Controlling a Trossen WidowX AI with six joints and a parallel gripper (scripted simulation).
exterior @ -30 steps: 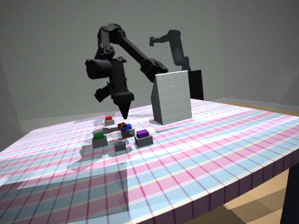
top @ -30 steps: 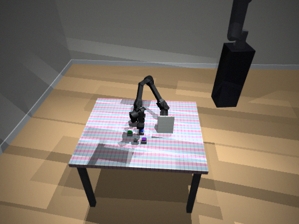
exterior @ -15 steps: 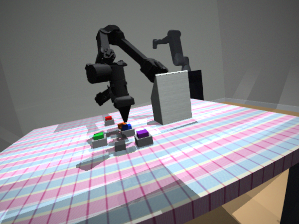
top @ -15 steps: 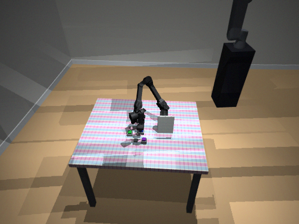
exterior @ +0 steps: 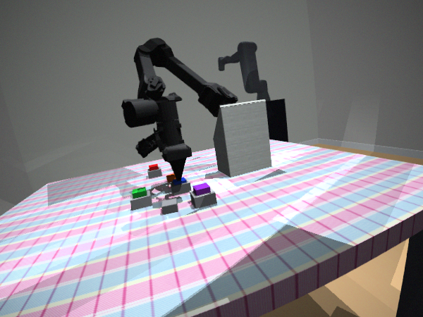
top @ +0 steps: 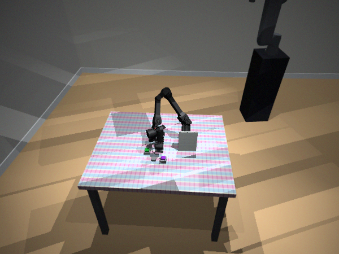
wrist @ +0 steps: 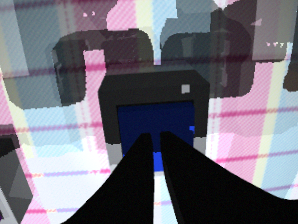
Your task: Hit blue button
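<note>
The blue button lies 1 cm below my gripper tip. The rest, counted from my gripper tip: green button 11 cm ahead, 1 cm to the left; then orange block 11 cm to the right, 2 cm below, 1 cm behind; then purple button 11 cm to the left, 2 cm behind.
</note>
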